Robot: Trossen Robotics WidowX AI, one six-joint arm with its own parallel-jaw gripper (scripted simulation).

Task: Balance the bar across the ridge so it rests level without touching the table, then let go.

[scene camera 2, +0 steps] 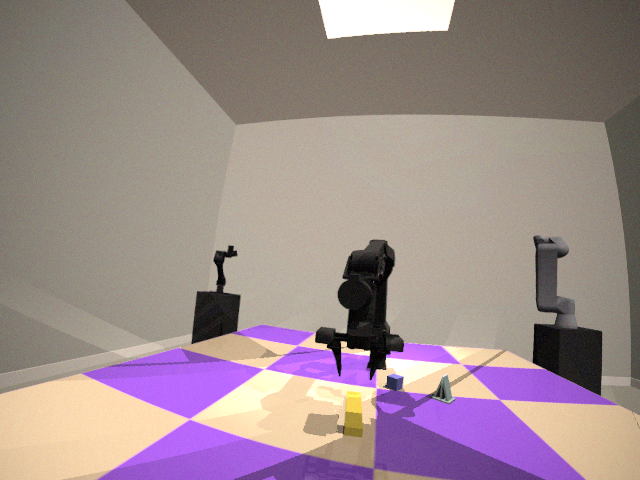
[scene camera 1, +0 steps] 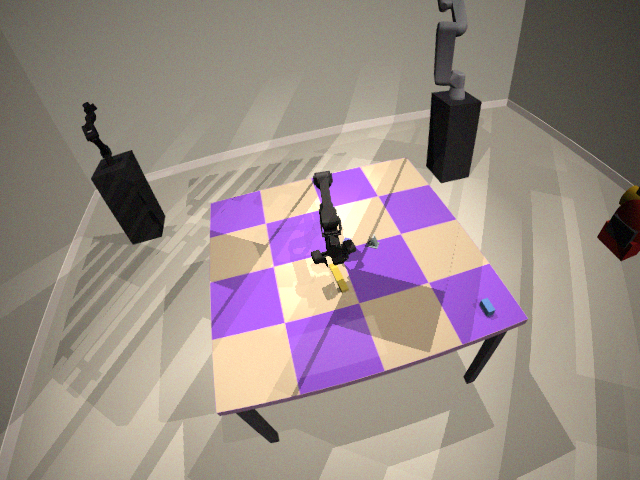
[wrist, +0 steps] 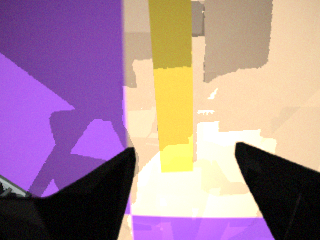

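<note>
Scene camera 2 shows a yellow bar (scene camera 2: 353,426) and my gripper (scene camera 2: 355,378), which is open and holds nothing. The wrist view also shows my gripper (wrist: 184,151).
</note>
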